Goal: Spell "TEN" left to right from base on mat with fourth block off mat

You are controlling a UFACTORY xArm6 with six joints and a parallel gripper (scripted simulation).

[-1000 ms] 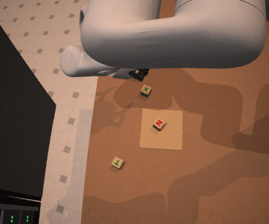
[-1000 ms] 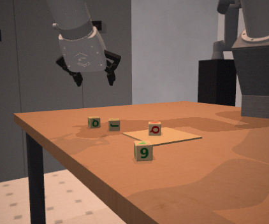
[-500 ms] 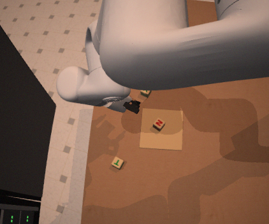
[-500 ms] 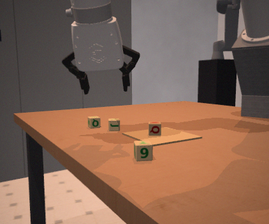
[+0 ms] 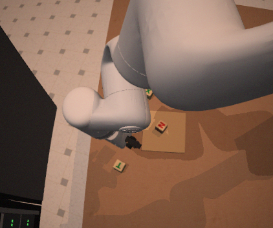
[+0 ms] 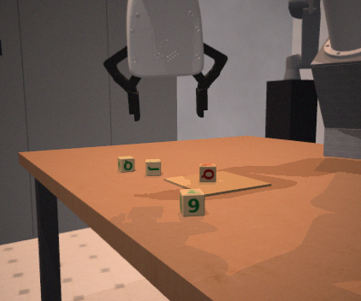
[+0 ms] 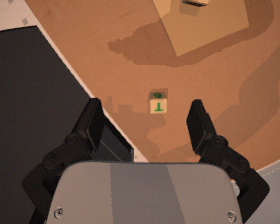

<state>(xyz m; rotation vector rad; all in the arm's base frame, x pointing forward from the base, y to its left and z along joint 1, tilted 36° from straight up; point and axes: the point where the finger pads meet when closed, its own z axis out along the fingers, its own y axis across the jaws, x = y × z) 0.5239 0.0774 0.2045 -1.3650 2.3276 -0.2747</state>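
My hand is 120 mm above the T block and 60 mm to the right of it. The rest, counted from my hand: tan mat 130 mm below, 130 mm behind, 70 mm to the right; X block 200 mm to the right, 120 mm below, 60 mm behind; E block 270 mm to the right, 120 mm below, 20 mm behind.
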